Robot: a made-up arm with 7 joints.
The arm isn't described. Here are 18 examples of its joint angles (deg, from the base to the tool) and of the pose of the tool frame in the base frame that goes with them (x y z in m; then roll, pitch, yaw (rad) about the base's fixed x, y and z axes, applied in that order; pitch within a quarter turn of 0, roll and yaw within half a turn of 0).
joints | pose
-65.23 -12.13 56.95 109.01 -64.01 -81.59 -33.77 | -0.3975 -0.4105 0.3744 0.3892 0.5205 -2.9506
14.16 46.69 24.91 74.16 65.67 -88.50 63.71 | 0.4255 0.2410 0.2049 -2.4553 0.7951 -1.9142
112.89 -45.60 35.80 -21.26 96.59 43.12 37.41 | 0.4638 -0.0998 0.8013 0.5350 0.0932 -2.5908
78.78 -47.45 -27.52 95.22 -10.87 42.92 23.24 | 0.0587 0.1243 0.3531 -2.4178 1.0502 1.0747
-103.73 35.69 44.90 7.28 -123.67 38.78 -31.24 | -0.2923 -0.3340 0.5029 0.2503 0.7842 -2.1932
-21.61 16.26 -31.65 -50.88 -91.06 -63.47 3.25 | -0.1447 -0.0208 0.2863 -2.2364 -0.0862 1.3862
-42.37 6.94 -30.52 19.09 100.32 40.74 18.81 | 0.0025 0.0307 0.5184 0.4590 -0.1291 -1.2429
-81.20 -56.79 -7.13 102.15 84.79 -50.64 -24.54 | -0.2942 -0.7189 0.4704 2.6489 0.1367 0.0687
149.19 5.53 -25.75 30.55 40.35 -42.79 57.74 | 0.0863 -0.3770 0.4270 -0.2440 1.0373 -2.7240
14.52 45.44 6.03 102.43 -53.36 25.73 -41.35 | 0.5109 0.1462 0.3049 0.8209 1.2501 0.4153
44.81 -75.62 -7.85 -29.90 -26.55 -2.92 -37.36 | 0.2887 0.1986 0.7897 -0.3926 0.7064 -1.1864
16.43 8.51 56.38 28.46 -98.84 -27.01 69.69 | 0.1447 0.2848 0.4323 0.0414 0.0625 -2.6599
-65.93 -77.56 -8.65 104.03 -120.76 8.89 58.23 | -0.3127 -0.5636 0.5631 3.0751 0.1588 1.1176
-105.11 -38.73 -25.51 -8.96 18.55 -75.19 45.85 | -0.2138 -0.3499 0.5313 -1.9439 1.1112 0.7345
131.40 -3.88 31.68 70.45 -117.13 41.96 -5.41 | 0.3166 -0.4552 0.2851 1.9634 -0.4014 0.0152
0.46 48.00 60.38 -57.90 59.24 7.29 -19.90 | -0.2206 0.1307 0.3745 1.5662 -0.8899 -0.6261
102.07 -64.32 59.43 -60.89 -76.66 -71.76 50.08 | 0.2622 0.0944 0.7846 -1.3510 -0.0690 0.3250
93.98 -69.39 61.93 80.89 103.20 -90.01 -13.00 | 0.3509 0.4223 0.7004 2.8021 0.8882 -2.1028
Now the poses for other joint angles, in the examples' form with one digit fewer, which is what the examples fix.
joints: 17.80 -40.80 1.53 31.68 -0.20 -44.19 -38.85
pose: -0.015 0.351 0.364 -1.273 0.669 -0.880
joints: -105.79 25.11 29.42 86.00 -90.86 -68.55 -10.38
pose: -0.200 -0.260 0.246 -0.116 0.179 -2.571
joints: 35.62 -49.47 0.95 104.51 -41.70 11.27 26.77
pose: -0.049 0.214 0.358 2.881 0.233 1.269
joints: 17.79 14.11 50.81 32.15 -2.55 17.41 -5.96
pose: 0.080 0.407 0.430 0.071 0.414 0.415
